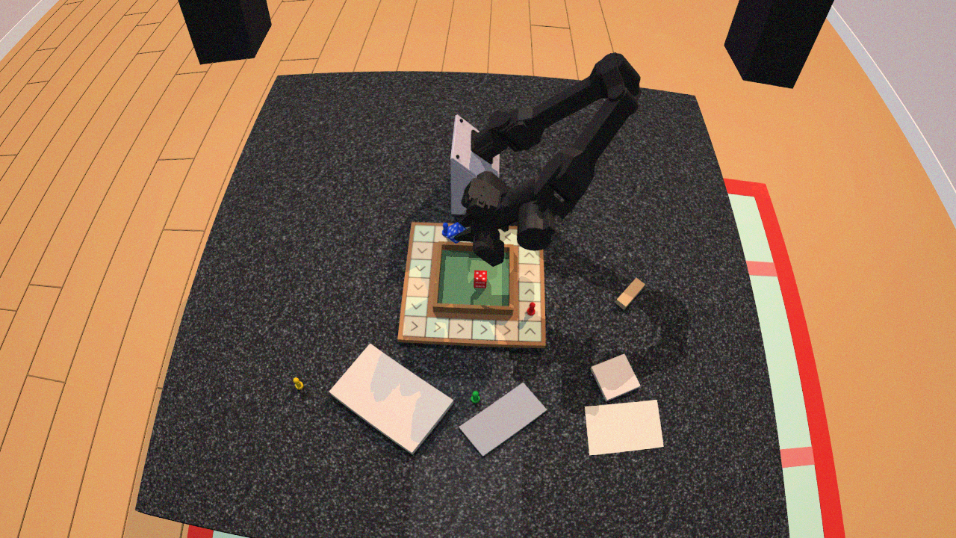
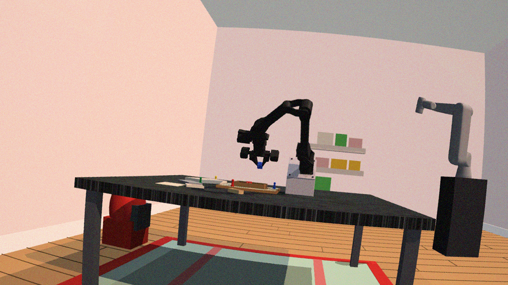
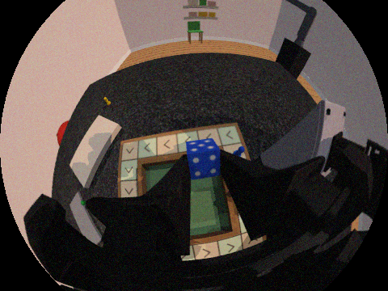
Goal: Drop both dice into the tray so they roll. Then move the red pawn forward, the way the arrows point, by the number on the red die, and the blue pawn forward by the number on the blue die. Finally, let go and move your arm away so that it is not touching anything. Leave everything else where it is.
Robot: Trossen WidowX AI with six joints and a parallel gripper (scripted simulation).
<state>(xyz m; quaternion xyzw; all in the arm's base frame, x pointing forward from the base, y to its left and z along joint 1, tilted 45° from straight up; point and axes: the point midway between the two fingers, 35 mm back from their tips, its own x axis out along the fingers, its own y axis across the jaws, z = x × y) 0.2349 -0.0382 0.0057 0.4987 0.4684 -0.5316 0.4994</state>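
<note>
My gripper tip is 150 mm to the right of the red pawn, 110 mm short of it and 100 mm above it. Round my gripper tip: small wooden block 370 mm to the left, 120 mm below, 60 mm ahead; blue pawn 100 mm below, 80 mm behind, 20 mm to the right; green pawn 290 mm ahead, 110 mm below, 40 mm to the left.
</note>
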